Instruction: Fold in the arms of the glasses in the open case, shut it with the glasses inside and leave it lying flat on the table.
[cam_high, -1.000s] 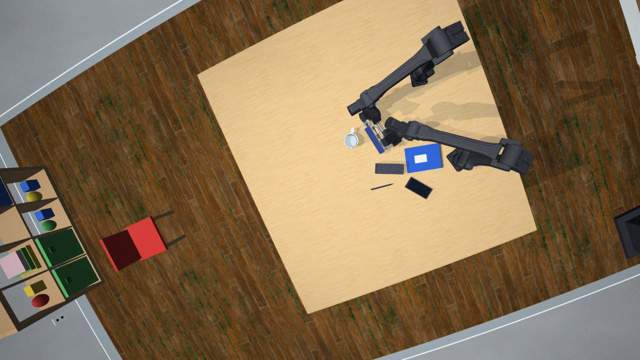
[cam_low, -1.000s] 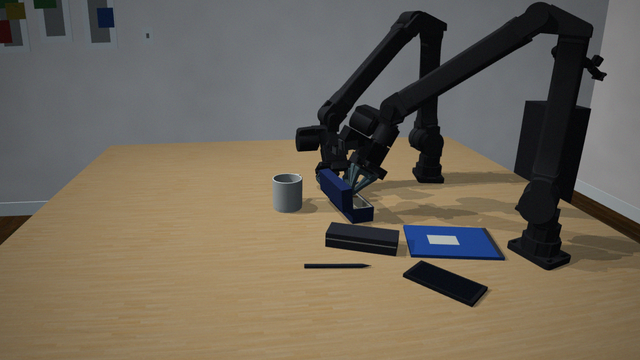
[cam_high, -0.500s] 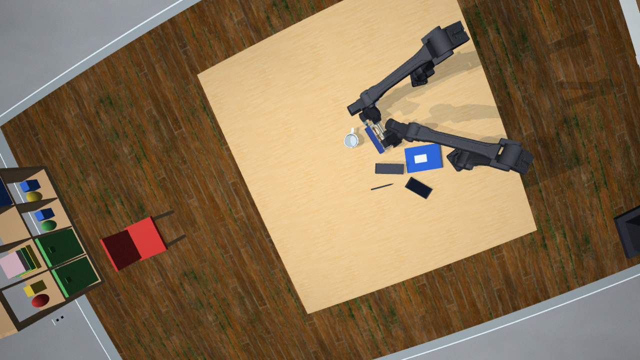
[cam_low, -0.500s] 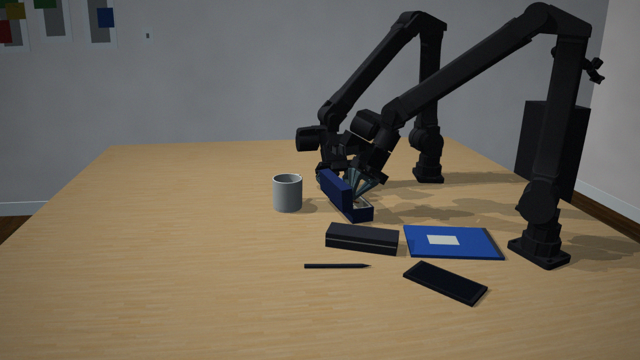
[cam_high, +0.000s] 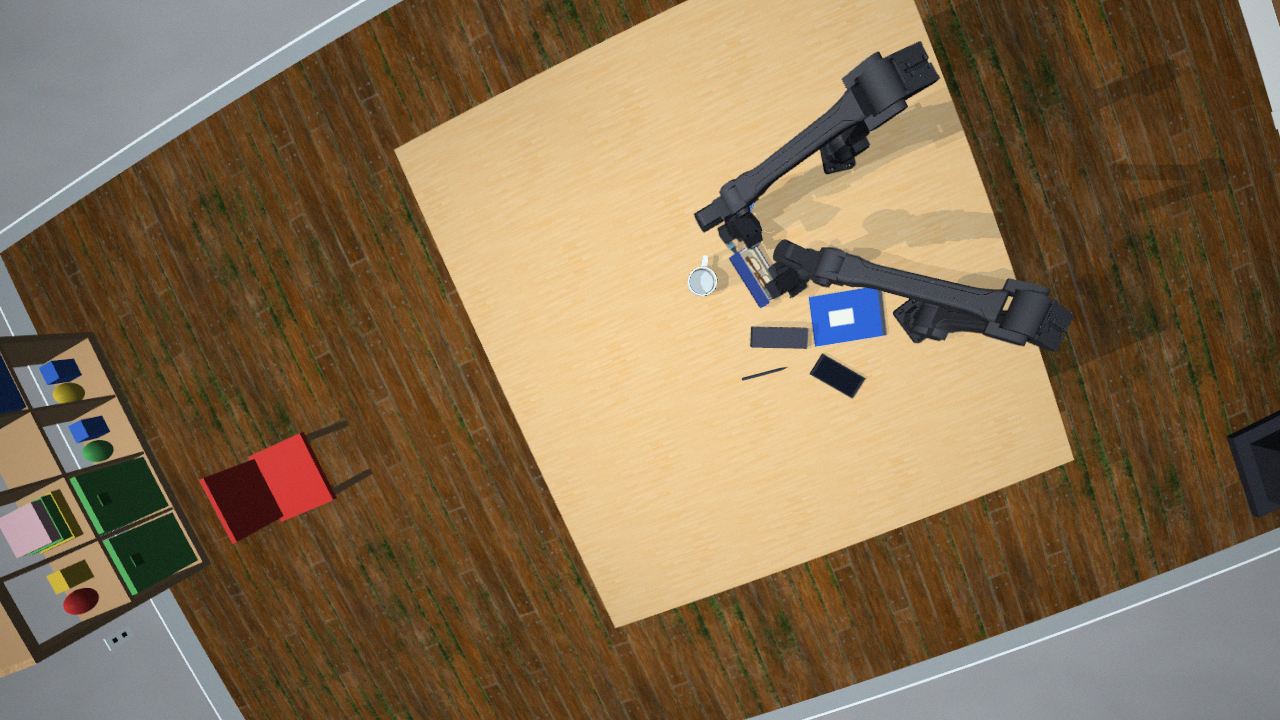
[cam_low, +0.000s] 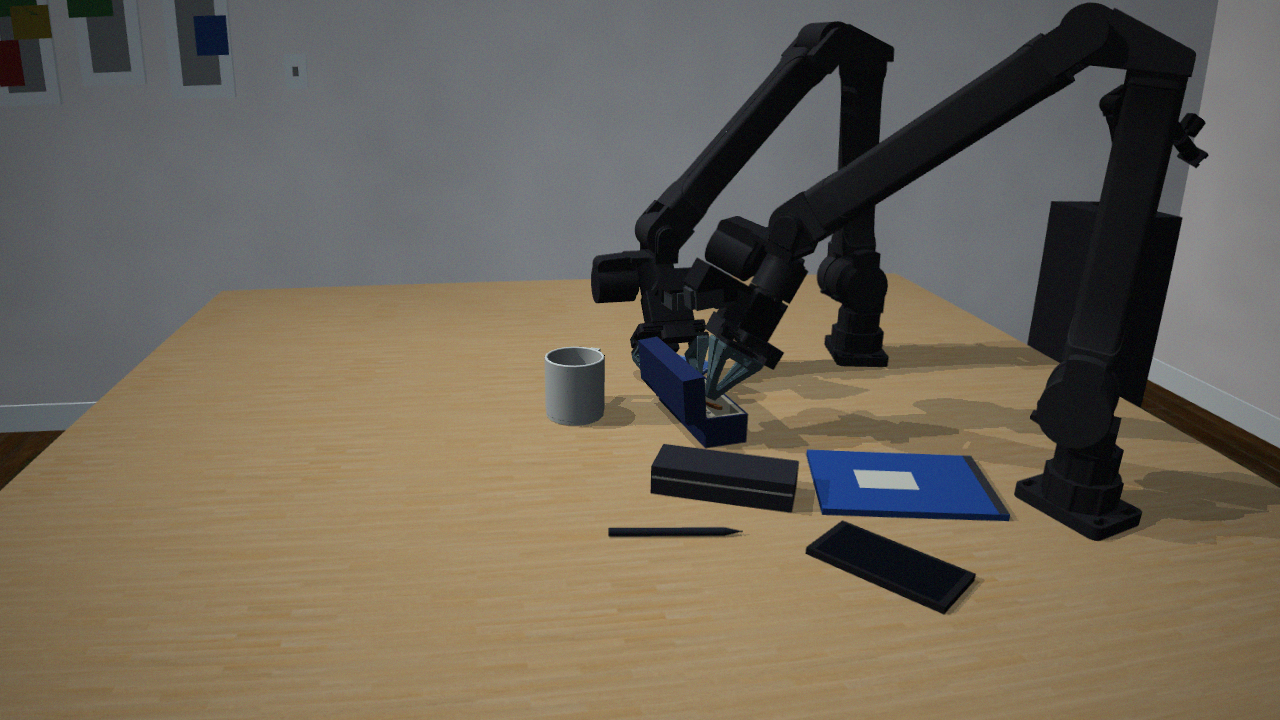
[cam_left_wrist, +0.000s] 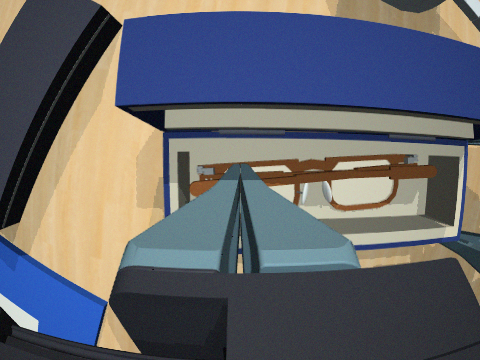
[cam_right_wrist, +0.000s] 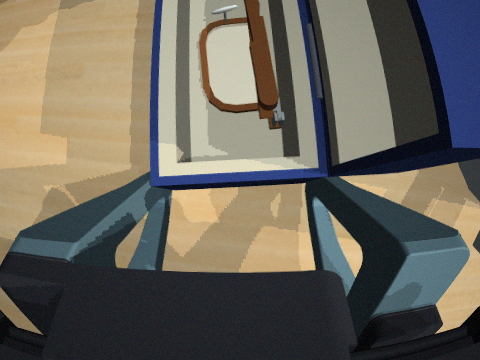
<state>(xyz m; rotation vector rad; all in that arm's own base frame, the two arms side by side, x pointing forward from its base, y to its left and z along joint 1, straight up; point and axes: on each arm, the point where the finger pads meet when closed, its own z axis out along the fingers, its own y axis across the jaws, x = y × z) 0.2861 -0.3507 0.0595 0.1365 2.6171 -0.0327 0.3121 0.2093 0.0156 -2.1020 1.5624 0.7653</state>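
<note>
Right now the blue glasses case is 40 mm to the right of my left hand, 30 mm ahead of it and 20 mm below it. Also, from my left hand: grey mug: 160 mm ahead, 100 mm to the right, 20 mm below; black box: 150 mm to the left, 40 mm below, 30 mm ahead.
</note>
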